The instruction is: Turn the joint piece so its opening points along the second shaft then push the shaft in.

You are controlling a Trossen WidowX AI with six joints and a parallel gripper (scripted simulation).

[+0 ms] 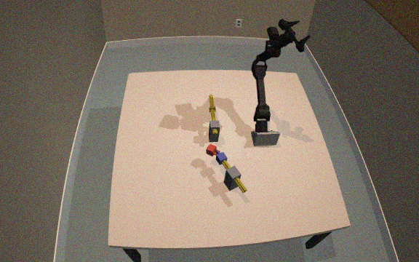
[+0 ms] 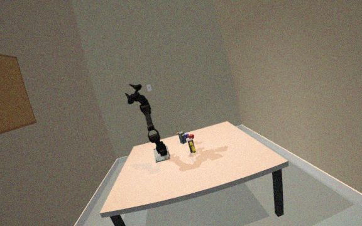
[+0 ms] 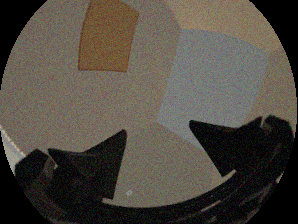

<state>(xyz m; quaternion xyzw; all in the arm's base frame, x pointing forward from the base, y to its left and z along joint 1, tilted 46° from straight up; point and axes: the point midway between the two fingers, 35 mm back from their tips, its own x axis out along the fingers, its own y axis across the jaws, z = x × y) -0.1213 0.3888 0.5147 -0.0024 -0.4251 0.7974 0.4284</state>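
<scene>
My gripper tip is 630 mm above the red joint piece, 430 mm short of it and 240 mm to the right of it.
</scene>
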